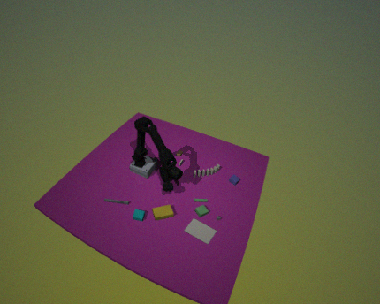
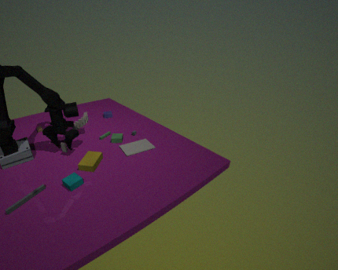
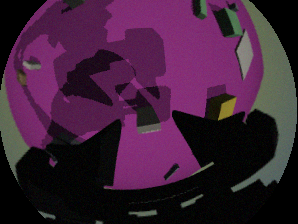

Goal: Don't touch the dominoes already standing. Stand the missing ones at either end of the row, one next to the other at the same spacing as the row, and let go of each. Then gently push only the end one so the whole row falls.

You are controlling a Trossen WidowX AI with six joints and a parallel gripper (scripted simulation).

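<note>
Now: gripper tip 6 cm past the brown piece, 37 cm to the right of it and 2 cm above it. From my gripper tip the other things lie so: yellow block 7 cm ahead, 18 cm to the right, 1 cm below; teal block 5 cm behind, 27 cm to the right, 1 cm below; green stick 24 cm ahead, 1 cm to the left, 2 cm below.
</note>
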